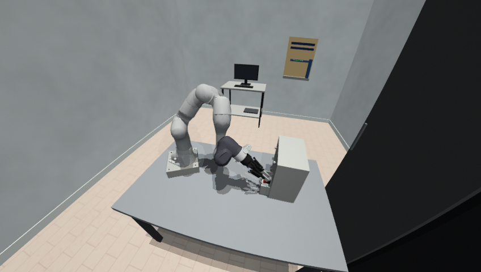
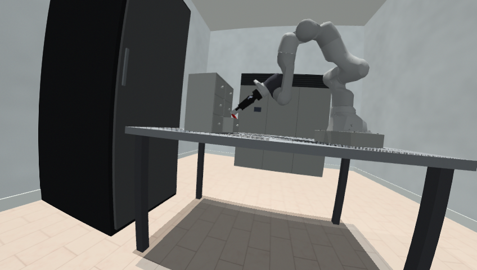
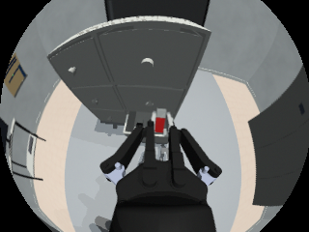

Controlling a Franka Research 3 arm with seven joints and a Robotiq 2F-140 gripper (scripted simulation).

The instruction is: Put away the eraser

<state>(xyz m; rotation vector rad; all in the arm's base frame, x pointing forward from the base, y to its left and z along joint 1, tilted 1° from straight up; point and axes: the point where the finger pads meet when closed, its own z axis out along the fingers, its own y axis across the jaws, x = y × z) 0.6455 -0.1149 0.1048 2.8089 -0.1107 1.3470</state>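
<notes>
Now: hand 30 mm above the red eraser and 20 mm short of it.
</notes>
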